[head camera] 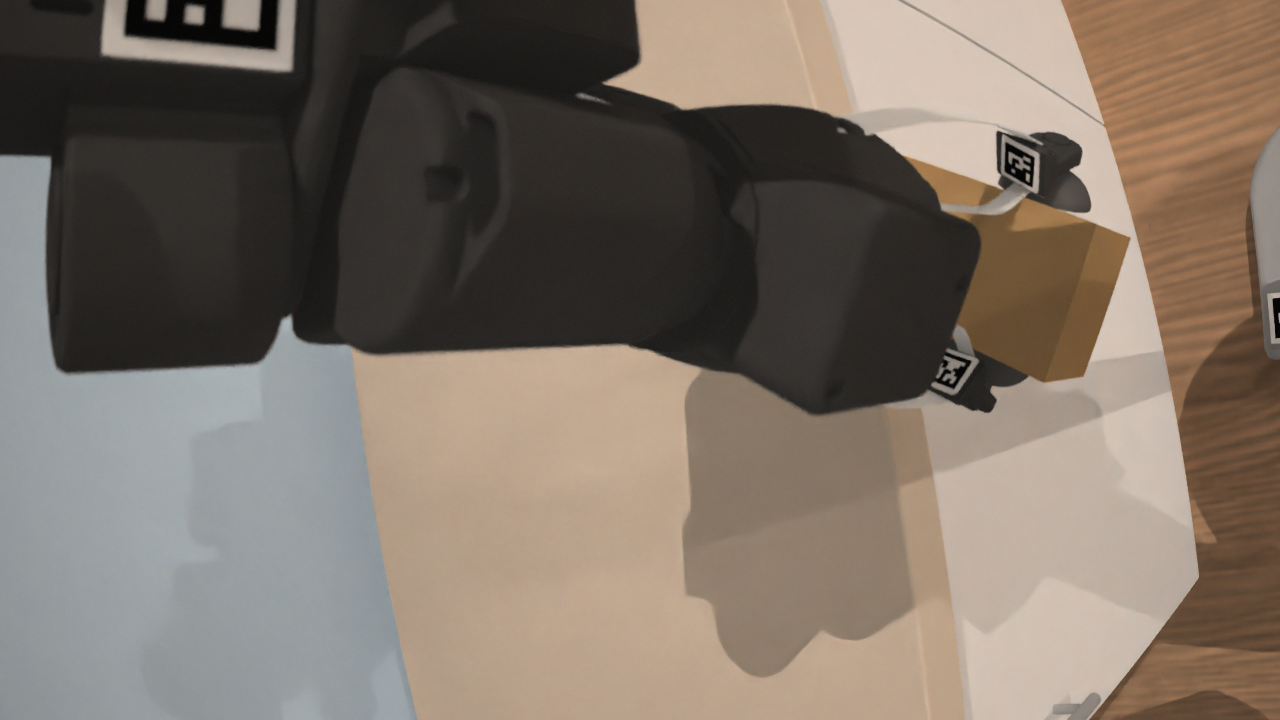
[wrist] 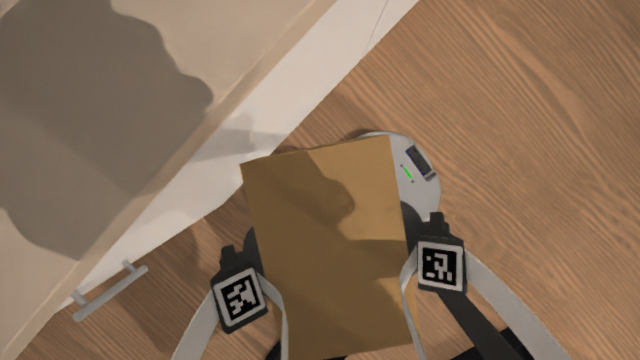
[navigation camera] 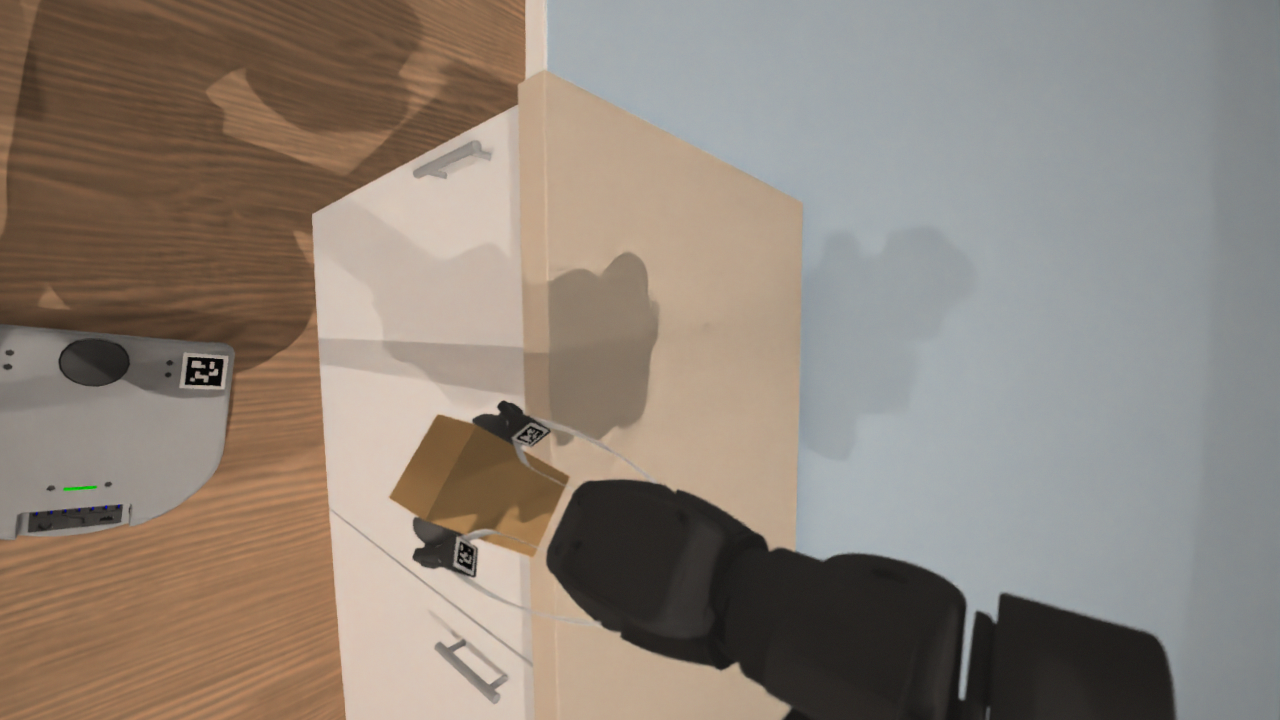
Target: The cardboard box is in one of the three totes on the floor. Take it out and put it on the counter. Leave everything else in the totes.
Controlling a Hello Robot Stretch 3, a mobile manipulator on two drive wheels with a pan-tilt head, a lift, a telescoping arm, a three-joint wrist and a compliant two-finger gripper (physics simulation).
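Seen in the pictures: gripper, fingertip midpoint: (head camera: 1032,275); robot's base, link origin: (navigation camera: 96,359).
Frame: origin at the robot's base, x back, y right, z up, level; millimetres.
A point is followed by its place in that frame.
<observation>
The brown cardboard box (head camera: 1029,277) @(x 18, y 166, z 988 mm) (navigation camera: 487,483) @(x 17, y 176, z 988 mm) (wrist: 330,240) is between the two fingertips of my gripper (head camera: 1002,268) @(x 23, y 185, z 935 mm) (navigation camera: 474,488) @(x 23, y 185, z 935 mm) (wrist: 332,235) @(x 23, y 185, z 935 mm), which is shut on it. In the wrist view a fingertip presses on each long side. The box is tilted in the head and navigation views, and the wrist hides part of it. The counter (head camera: 537,501) @(x -95, y 581, z 910 mm) (navigation camera: 716,313) @(x -155, y 559, z 910 mm) (wrist: 240,30) has a beige top; the box hangs in the air at its front edge, seen against the white drawer fronts. The totes do not show in these views.
The white cabinet front (head camera: 1056,537) @(x -156, y 286, z 649 mm) (navigation camera: 429,295) @(x -140, y 288, z 639 mm) (wrist: 300,85) has bar handles (navigation camera: 469,671) @(x 311, y 330, z 752 mm) (wrist: 110,295). My grey base (navigation camera: 116,420) @(x 86, y 31, z 160 mm) (wrist: 417,185) stands on the wooden floor before it. A blue wall (head camera: 179,492) @(x -94, y 936, z 1106 mm) (navigation camera: 1029,268) @(x -279, y 911, z 1245 mm) rises behind the counter. The dark arm and wrist reach over the top.
</observation>
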